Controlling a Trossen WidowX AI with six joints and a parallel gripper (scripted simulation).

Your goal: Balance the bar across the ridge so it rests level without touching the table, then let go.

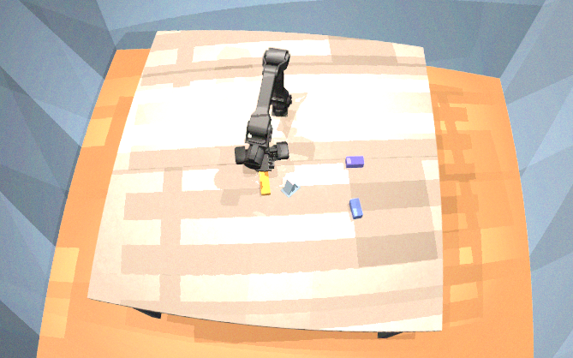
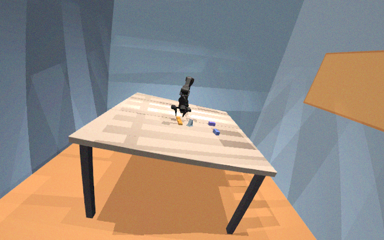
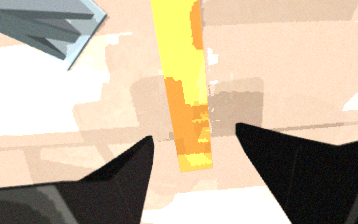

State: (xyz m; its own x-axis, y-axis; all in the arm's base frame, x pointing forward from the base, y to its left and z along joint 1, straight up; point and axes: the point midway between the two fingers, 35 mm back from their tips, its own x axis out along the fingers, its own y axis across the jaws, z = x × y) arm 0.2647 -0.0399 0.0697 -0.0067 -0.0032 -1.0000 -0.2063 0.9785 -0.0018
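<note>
The bar is 30 mm ahead of my gripper tip, 10 mm to the left of it and 30 mm below it.
</note>
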